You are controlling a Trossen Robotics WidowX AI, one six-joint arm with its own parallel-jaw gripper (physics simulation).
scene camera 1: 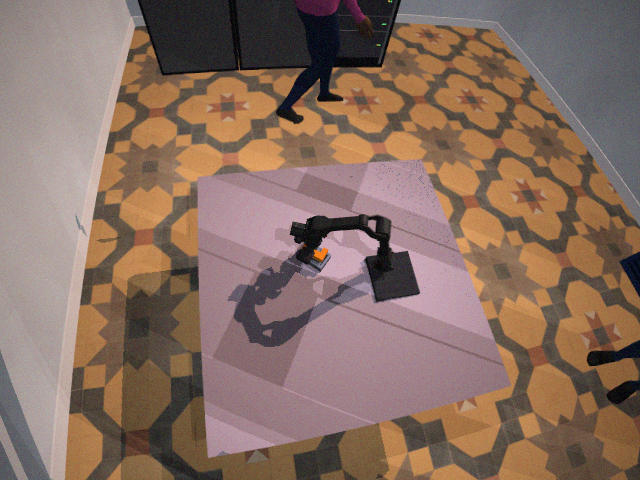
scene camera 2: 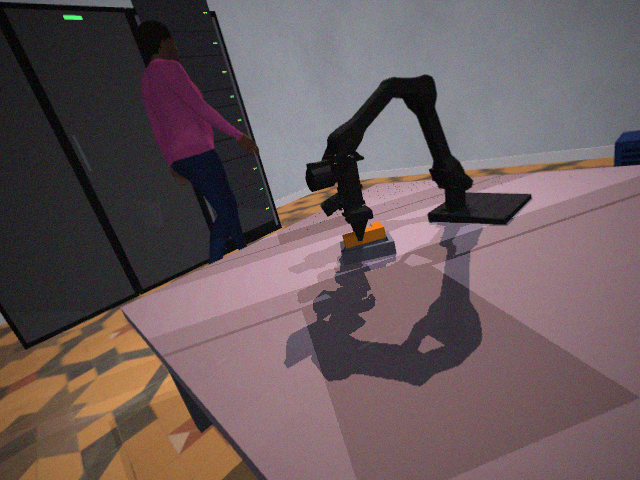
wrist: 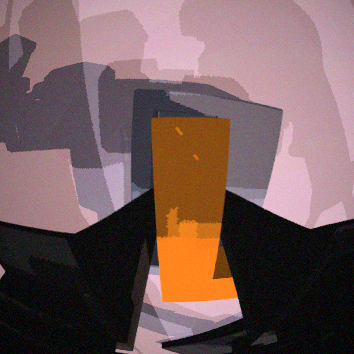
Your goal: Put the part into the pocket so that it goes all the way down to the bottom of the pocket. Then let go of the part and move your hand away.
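Frame: origin at the arm's base, x ahead, y left, z up, level; centimetres.
Where they show: gripper, fingertip midpoint: [scene camera 1: 310, 252] [scene camera 2: 359, 239] [wrist: 186, 195]; arm's base, link origin: [scene camera 1: 382, 265] [scene camera 2: 455, 207] [wrist: 247, 340].
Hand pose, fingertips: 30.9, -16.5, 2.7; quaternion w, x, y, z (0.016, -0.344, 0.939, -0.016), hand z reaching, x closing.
Note:
Things, the pixels of their top centre, and the offset from my fingertips, as dx, dy, dz. Level surfaces: height alone.
- orange part, top centre: [wrist: 218, 240] [scene camera 2: 361, 229] [scene camera 1: 314, 249] -2.1, +0.1, +2.1
- grey pocket block, top centre: [wrist: 199, 208] [scene camera 2: 365, 241] [scene camera 1: 313, 253] -1.8, +0.6, -1.4
- pink table top, surface height: dz -5.0
The orange part [scene camera 1: 321, 254] [scene camera 2: 364, 235] [wrist: 190, 180] is an L-shaped block. It stands out above the grey pocket block [scene camera 1: 321, 266] [scene camera 2: 371, 251] [wrist: 250, 145], which lies on the table. My gripper [scene camera 1: 309, 257] [scene camera 2: 360, 237] [wrist: 186, 195] is shut on the part, with one finger on each long side. In the wrist view a dark strip of the pocket's opening shows at the part's far end, and the grey rim shows wider on the right than on the left. How deep the part sits in the pocket is hidden.
The pink table top [scene camera 1: 361, 361] [scene camera 2: 248, 413] carries the arm's black base plate [scene camera 1: 395, 284] [scene camera 2: 480, 207] to the right of the pocket block. The arm's shadow falls across the table. A person in a pink top [scene camera 1: 323, 41] [scene camera 2: 178, 113] is beyond the table, by dark cabinets [scene camera 1: 188, 36] [scene camera 2: 77, 129].

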